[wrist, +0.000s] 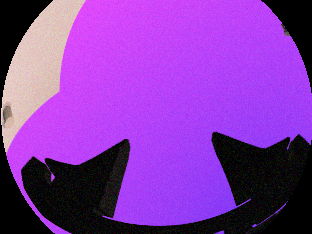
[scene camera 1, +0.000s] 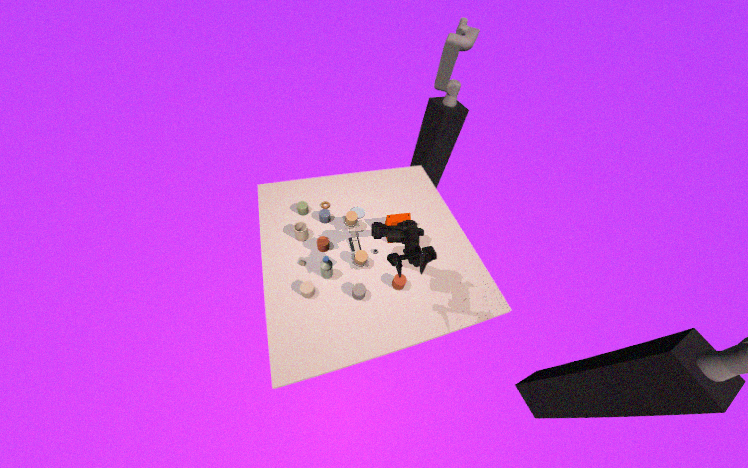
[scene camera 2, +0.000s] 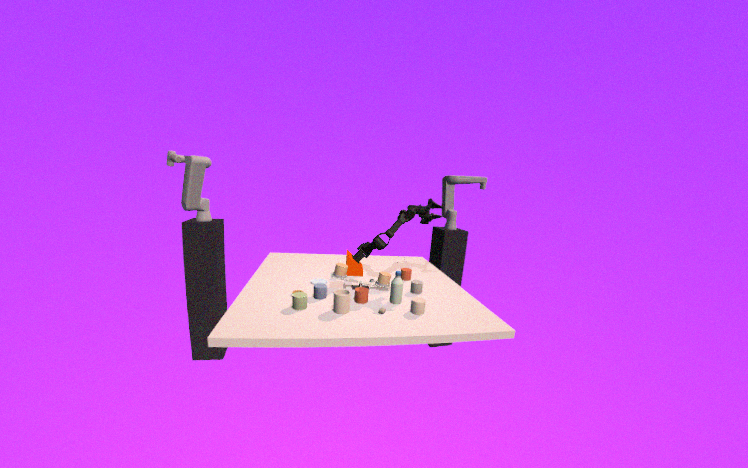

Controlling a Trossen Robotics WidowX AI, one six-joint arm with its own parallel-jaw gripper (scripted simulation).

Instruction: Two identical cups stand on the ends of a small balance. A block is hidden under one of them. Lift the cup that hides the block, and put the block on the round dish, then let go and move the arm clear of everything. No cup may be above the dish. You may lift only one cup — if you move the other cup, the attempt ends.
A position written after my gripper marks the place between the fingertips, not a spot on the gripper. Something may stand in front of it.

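Gripper (scene camera 1: 410, 275) (wrist: 171, 140), mine: open, holding nothing.
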